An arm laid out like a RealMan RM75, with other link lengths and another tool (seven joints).
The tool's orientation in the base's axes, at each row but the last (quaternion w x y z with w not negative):
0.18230, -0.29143, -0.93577, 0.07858
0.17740, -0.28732, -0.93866, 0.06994
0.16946, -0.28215, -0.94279, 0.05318
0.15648, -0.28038, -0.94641, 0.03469
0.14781, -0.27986, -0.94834, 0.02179
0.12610, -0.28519, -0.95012, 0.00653
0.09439, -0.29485, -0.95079, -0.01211
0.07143, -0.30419, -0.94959, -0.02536
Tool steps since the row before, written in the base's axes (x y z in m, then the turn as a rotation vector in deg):
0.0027, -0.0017, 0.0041, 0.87, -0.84, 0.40
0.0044, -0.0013, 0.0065, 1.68, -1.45, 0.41
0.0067, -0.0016, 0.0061, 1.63, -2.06, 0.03
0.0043, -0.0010, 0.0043, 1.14, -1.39, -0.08
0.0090, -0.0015, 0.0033, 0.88, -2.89, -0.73
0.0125, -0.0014, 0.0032, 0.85, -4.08, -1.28
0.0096, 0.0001, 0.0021, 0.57, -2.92, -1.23
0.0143, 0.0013, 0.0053, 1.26, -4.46, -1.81
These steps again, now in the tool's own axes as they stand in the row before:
-0.0018, -0.0010, -0.0048, -1.03, -0.34, -0.67
-0.0022, -0.0003, -0.0076, -1.99, -0.43, -0.96
-0.0044, 0.0009, -0.0080, -2.40, -0.89, -0.59
-0.0028, 0.0007, -0.0055, -1.68, -0.56, -0.31
-0.0071, 0.0030, -0.0058, -2.45, -1.88, 0.32
-0.0101, 0.0053, -0.0062, -3.20, -2.85, 0.79
-0.0073, 0.0054, -0.0037, -2.32, -2.05, 0.88
-0.0100, 0.0094, -0.0068, -3.85, -2.90, 1.23

